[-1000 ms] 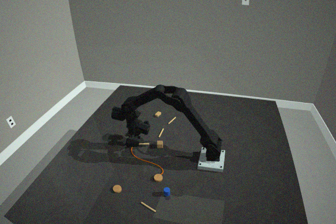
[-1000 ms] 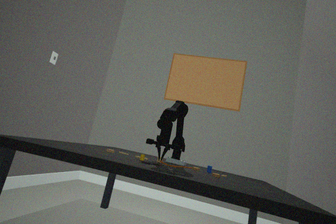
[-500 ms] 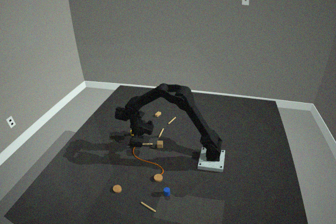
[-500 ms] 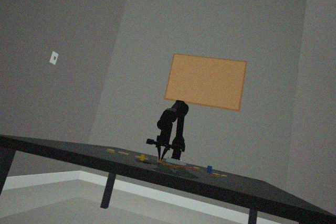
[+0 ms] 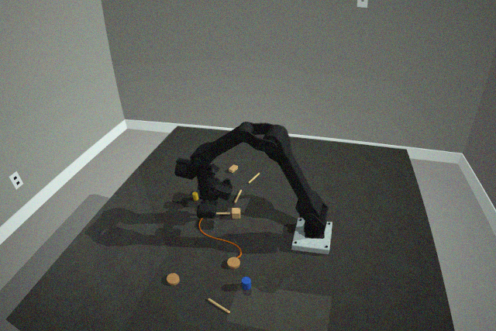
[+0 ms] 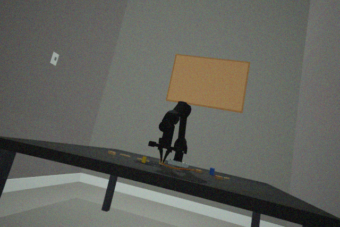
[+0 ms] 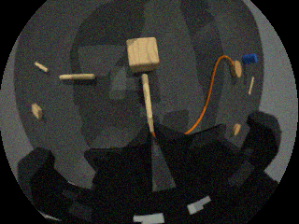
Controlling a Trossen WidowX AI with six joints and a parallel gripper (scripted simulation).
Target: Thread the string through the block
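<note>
The yellow cylinder lies 90 mm ahead of my gripper tip and 80 mm to the right of it. From my gripper tip the other things lie so: blue cylinder (180 mm behind, 280 mm to the left, 10 mm above).
</note>
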